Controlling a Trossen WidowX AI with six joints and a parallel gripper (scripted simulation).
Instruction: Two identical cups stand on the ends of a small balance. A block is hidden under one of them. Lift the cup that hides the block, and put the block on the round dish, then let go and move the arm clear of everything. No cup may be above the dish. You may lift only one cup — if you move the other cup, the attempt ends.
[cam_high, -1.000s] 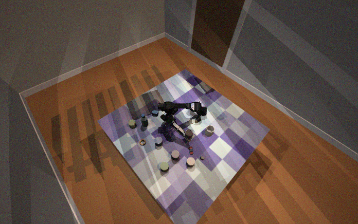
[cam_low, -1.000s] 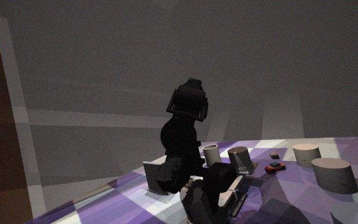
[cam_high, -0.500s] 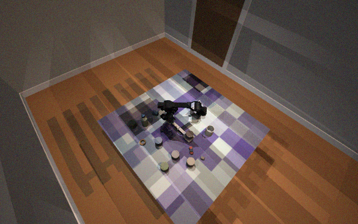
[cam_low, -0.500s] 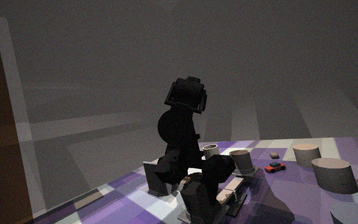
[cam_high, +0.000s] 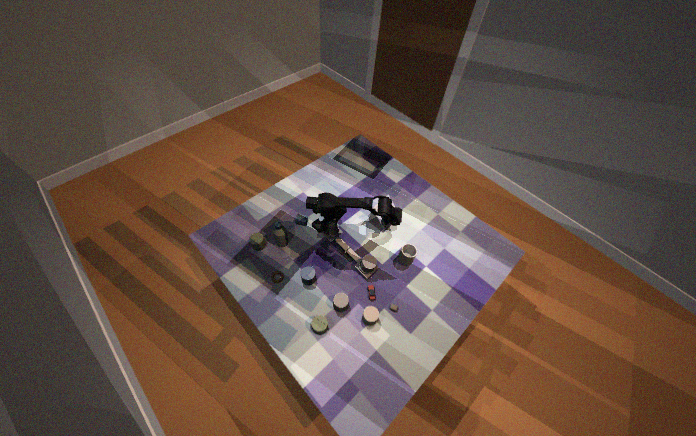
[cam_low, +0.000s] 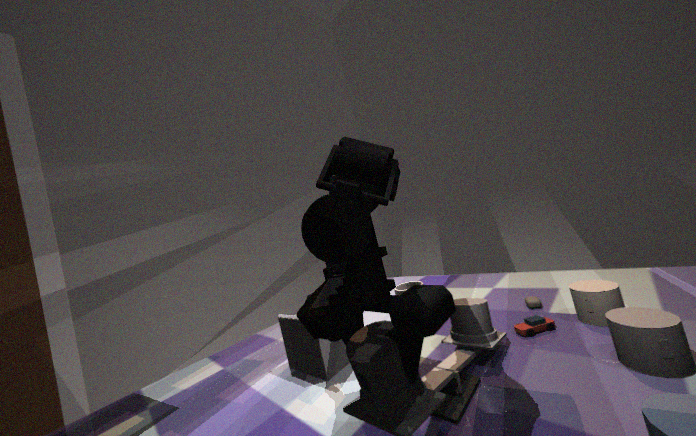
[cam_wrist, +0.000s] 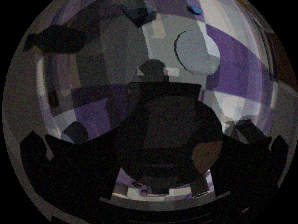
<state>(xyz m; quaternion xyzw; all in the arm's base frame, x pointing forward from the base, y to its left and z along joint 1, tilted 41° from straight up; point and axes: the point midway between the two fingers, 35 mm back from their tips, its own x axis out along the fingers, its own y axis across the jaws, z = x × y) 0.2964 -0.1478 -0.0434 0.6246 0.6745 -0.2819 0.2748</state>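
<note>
The block lies 2 cm below my gripper tip. Also, from my gripper tip: bottle (21 cm ahead, 15 cm to the right, 1 cm above); then balance beam (13 cm to the left, 7 cm below); then red toy car (37 cm to the left, 9 cm below, 6 cm ahead).
</note>
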